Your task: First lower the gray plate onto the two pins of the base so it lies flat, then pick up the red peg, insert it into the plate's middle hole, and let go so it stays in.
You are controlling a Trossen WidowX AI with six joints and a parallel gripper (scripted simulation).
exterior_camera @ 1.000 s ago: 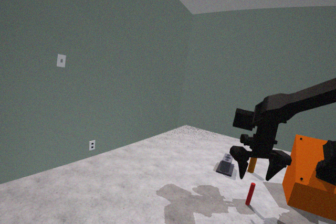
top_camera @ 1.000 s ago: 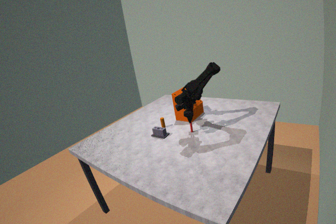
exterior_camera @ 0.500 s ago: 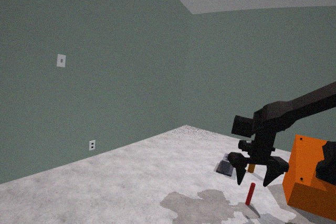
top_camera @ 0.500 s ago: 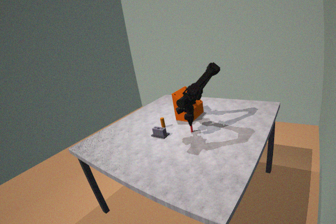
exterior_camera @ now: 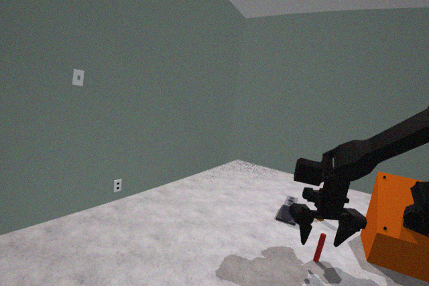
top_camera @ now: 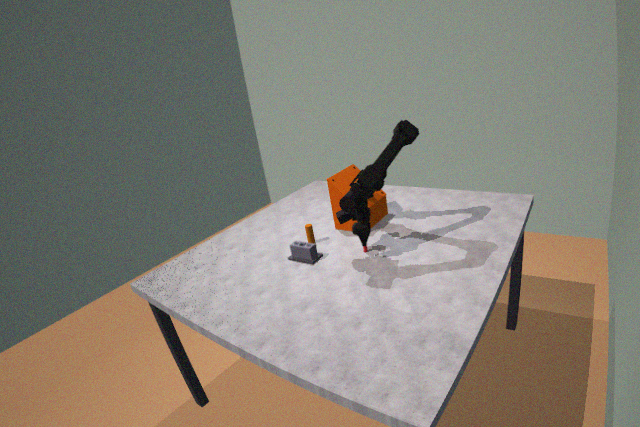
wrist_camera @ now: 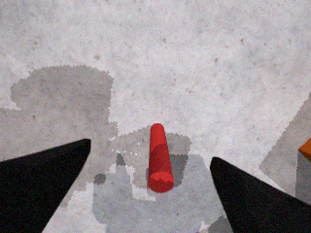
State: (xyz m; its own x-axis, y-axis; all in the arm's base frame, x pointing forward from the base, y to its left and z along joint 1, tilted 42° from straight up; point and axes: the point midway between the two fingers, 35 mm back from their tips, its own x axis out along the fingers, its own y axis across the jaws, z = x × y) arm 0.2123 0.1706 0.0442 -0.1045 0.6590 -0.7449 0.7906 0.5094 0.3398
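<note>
The red peg is 1 cm below my gripper tip. Also, from my gripper tip: gray base (14 cm ahead, 19 cm to the right, 4 cm below); short orange peg (4 cm ahead, 26 cm to the right, 1 cm below); gray plate (14 cm ahead, 19 cm to the right).
</note>
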